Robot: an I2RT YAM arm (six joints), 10 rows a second.
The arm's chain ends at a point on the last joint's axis. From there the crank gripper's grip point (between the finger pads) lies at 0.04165 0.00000 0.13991 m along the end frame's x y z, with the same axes.
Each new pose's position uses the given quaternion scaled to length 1; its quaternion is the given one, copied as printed.
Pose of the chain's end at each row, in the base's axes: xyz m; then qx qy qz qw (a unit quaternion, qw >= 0):
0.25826, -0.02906, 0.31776, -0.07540, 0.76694, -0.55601, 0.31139
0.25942, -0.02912, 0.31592, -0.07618, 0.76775, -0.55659, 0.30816
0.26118, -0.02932, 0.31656, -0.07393, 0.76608, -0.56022, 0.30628
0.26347, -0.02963, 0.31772, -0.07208, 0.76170, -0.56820, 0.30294
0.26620, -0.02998, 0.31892, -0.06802, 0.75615, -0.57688, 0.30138
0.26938, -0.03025, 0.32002, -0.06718, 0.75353, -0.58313, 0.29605
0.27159, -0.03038, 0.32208, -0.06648, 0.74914, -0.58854, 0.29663
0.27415, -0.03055, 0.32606, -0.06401, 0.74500, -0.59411, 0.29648
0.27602, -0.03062, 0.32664, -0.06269, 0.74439, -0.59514, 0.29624
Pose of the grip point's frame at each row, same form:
0.30372, -0.16105, 0.27509, -0.07540, 0.76694, -0.55601, 0.31139
0.30423, -0.16128, 0.27309, -0.07618, 0.76775, -0.55659, 0.30816
0.30504, -0.16209, 0.27462, -0.07393, 0.76608, -0.56022, 0.30628
0.30593, -0.16354, 0.27802, -0.07208, 0.76170, -0.56820, 0.30294
0.30725, -0.16507, 0.28183, -0.06802, 0.75615, -0.57688, 0.30138
0.30879, -0.16624, 0.28446, -0.06718, 0.75353, -0.58313, 0.29605
0.31077, -0.16693, 0.28846, -0.06648, 0.74914, -0.58854, 0.29663
0.31261, -0.16774, 0.29428, -0.06401, 0.74500, -0.59411, 0.29648
0.31415, -0.16796, 0.29514, -0.06269, 0.74439, -0.59514, 0.29624

